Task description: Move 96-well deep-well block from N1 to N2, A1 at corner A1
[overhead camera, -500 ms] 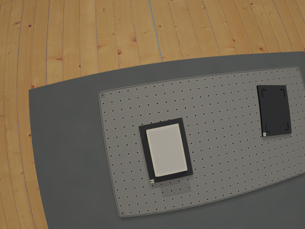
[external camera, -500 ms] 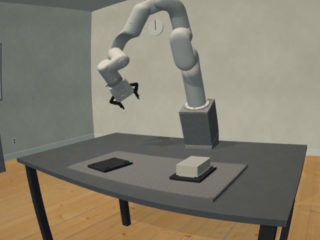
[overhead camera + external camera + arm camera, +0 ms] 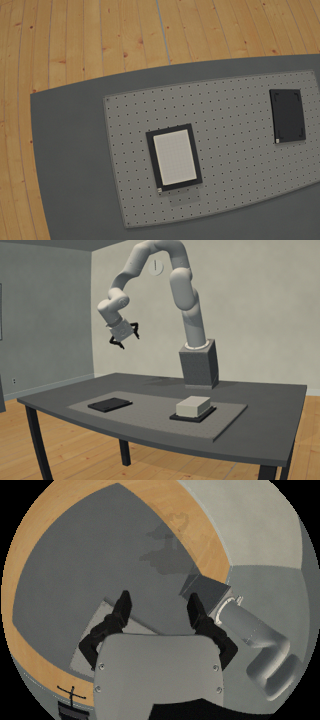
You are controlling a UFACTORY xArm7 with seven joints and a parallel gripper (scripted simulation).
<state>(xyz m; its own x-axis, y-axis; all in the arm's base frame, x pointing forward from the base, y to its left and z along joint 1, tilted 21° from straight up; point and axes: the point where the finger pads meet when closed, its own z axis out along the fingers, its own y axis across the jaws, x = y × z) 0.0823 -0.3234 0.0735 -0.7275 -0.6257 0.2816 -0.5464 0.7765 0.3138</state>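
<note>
My hand is 430 mm to the right of the deep-well block, 340 mm short of it and 210 mm above it. Also, from my hand: nest N2: 320 mm ahead, 240 mm below, 50 mm to the left; then A1 label: 490 mm to the left, 270 mm ahead, 230 mm below; then nest N1: 430 mm to the left, 340 mm ahead, 240 mm below.
</note>
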